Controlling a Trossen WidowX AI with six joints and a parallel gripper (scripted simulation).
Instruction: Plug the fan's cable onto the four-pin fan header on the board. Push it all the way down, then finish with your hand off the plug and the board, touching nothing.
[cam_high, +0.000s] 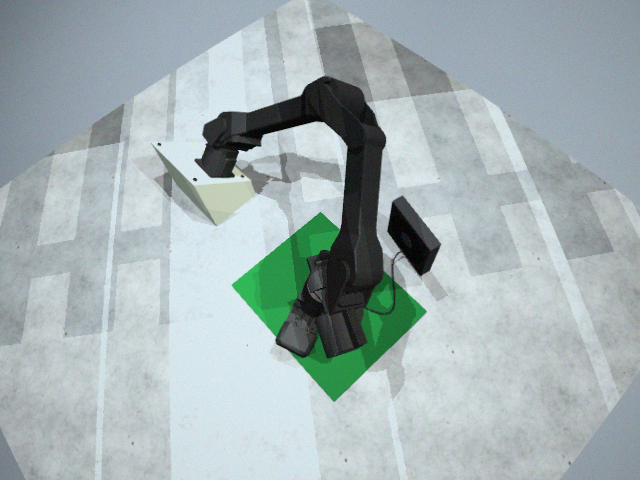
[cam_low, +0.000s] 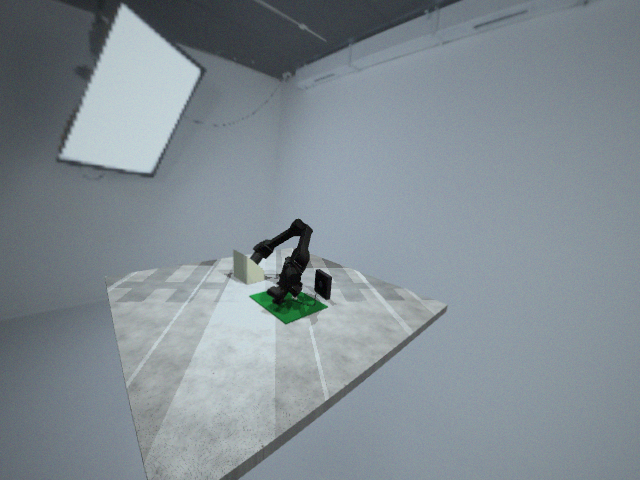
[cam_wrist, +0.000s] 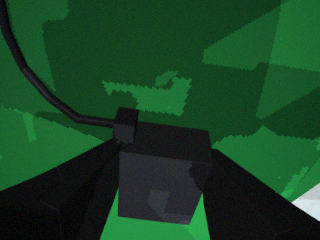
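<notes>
Now: the green board 50 mm to the left of my gripper tip and 20 mm below it. Round my gripper tip: black plug: 10 mm behind; white four-pin fan header: 90 mm to the left, 10 mm below; black cable: 20 mm to the left, 10 mm behind.
</notes>
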